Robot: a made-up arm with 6 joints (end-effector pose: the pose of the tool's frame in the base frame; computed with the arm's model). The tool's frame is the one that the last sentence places. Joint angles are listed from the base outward.
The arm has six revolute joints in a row. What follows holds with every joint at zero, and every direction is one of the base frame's. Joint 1 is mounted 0.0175 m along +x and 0.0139 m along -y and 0.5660 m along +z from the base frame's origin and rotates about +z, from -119.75 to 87.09 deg. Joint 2 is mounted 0.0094 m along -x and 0.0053 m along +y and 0.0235 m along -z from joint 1 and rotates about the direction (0.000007, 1, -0.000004), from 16.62 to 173.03 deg. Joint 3 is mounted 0.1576 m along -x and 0.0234 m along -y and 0.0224 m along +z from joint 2 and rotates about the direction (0.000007, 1, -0.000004), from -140.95 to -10.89 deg. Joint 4 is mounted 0.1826 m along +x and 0.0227 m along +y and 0.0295 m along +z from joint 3 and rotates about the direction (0.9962, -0.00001, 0.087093), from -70.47 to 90.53 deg. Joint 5 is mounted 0.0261 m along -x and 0.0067 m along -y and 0.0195 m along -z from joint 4 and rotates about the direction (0.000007, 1, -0.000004), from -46.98 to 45.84 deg. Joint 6 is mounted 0.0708 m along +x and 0.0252 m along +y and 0.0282 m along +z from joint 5 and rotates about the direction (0.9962, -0.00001, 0.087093), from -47.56 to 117.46 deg. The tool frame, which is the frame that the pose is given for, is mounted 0.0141 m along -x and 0.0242 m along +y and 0.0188 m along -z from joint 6; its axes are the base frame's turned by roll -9.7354, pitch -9.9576 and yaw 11.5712 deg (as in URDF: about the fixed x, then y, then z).
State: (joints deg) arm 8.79 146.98 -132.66 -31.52 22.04 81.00
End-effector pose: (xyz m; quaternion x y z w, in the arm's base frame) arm 0.3644 0.0792 0.5669 0.3285 0.1327 -0.0420 0.9342
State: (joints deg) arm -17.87 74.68 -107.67 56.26 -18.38 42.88
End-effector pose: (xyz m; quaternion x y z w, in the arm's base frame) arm 0.1055 -0.0313 0.8786 0.5676 -0.5637 0.1262 0.5866
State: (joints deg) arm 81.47 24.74 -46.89 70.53 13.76 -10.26
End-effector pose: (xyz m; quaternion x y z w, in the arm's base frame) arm -0.0242 0.0202 0.7616 0.4432 0.0989 0.7423 0.4927
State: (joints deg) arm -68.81 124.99 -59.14 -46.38 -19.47 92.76
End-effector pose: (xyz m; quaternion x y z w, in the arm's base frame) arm 0.1520 -0.1891 0.4981 0.5064 0.0498 -0.4646 0.7247
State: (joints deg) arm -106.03 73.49 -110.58 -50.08 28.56 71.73
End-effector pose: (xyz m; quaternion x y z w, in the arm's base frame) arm -0.0011 -0.1669 0.8324 -0.1414 -0.2940 -0.7975 0.5075
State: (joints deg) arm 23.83 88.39 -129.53 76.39 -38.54 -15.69
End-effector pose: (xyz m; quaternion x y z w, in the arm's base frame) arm 0.1198 0.0274 0.8838 0.5442 -0.5067 0.1054 0.6603
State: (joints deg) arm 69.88 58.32 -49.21 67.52 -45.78 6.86
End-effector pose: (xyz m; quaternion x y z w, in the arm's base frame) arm 0.0646 0.0994 0.7403 0.5885 -0.0550 0.2902 0.7526
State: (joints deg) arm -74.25 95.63 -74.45 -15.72 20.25 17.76
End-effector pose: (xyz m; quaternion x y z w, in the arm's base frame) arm 0.1208 -0.2219 0.6148 0.1301 0.2233 -0.5339 0.8051
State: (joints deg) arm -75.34 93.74 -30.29 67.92 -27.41 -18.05
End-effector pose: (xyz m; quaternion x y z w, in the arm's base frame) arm 0.0728 -0.1800 0.5465 0.3185 0.0450 -0.7564 0.5696
